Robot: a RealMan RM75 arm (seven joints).
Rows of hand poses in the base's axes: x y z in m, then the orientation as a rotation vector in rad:
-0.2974 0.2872 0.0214 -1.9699 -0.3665 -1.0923
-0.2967 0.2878 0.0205 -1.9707 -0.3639 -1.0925
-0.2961 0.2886 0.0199 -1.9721 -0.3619 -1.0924
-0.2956 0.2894 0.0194 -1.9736 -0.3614 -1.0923
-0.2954 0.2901 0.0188 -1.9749 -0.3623 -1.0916
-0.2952 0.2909 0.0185 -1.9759 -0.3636 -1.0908
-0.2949 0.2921 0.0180 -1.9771 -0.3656 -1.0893
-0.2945 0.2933 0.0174 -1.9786 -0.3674 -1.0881
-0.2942 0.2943 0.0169 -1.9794 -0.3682 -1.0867
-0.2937 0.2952 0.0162 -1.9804 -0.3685 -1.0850
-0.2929 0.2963 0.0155 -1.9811 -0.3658 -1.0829
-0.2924 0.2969 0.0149 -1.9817 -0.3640 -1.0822
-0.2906 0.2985 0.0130 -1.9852 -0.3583 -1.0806
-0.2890 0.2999 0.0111 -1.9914 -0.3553 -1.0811
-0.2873 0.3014 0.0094 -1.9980 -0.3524 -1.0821
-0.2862 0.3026 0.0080 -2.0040 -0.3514 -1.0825
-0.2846 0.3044 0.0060 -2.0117 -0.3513 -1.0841
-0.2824 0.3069 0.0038 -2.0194 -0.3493 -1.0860
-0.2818 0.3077 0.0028 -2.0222 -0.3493 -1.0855
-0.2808 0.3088 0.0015 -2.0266 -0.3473 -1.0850
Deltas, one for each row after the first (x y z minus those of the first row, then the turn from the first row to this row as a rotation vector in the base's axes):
0.0007 0.0006 -0.0009 0.0004 0.0010 -0.0019
0.0013 0.0014 -0.0015 0.0002 0.0021 -0.0036
0.0018 0.0022 -0.0020 -0.0008 0.0027 -0.0044
0.0020 0.0029 -0.0026 -0.0022 0.0032 -0.0040
0.0022 0.0037 -0.0029 -0.0035 0.0035 -0.0033
0.0025 0.0049 -0.0034 -0.0051 0.0042 -0.0019
0.0029 0.0061 -0.0040 -0.0069 0.0047 -0.0009
0.0032 0.0071 -0.0045 -0.0077 0.0056 0.0000
0.0037 0.0080 -0.0052 -0.0084 0.0069 0.0006
0.0045 0.0091 -0.0059 -0.0075 0.0094 -0.0003
0.0050 0.0097 -0.0065 -0.0071 0.0107 -0.0012
0.0068 0.0113 -0.0084 -0.0073 0.0146 -0.0051
0.0084 0.0127 -0.0103 -0.0112 0.0169 -0.0095
0.0101 0.0142 -0.0120 -0.0156 0.0189 -0.0142
0.0112 0.0154 -0.0134 -0.0202 0.0204 -0.0173
0.0128 0.0172 -0.0154 -0.0268 0.0213 -0.0212
0.0150 0.0197 -0.0176 -0.0327 0.0226 -0.0263
0.0156 0.0205 -0.0186 -0.0349 0.0236 -0.0271
0.0166 0.0216 -0.0199 -0.0377 0.0257 -0.0298

